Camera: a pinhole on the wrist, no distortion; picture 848 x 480 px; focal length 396.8 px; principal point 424.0 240.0 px. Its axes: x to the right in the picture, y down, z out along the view. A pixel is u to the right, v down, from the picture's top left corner.
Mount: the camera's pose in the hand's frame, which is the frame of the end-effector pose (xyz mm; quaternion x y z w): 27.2 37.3 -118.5 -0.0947 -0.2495 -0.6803 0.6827
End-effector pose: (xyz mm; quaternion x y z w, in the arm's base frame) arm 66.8 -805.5 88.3 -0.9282 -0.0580 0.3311 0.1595
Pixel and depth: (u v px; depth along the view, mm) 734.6 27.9 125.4
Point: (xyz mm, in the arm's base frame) -0.4 -820.4 112.6
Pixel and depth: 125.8 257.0 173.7
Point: 89.1 -1032.9 28.8
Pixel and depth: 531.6 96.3 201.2
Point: -42.9 -882.8 68.0
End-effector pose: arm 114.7 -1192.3 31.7 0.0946 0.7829 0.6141 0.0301
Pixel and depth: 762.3 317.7 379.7
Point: 165.5 -848.5 -123.2
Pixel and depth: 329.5 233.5 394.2
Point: 233.7 -967.2 279.8
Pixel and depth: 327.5 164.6 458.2
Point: 332.7 -946.4 305.8
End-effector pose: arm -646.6 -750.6 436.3 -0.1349 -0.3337 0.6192 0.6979
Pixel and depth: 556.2 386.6 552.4
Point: -1064.8 -735.3 737.7
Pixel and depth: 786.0 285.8 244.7
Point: -741.1 -812.4 609.6
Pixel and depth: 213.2 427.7 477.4
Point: -1168.8 -550.1 347.1
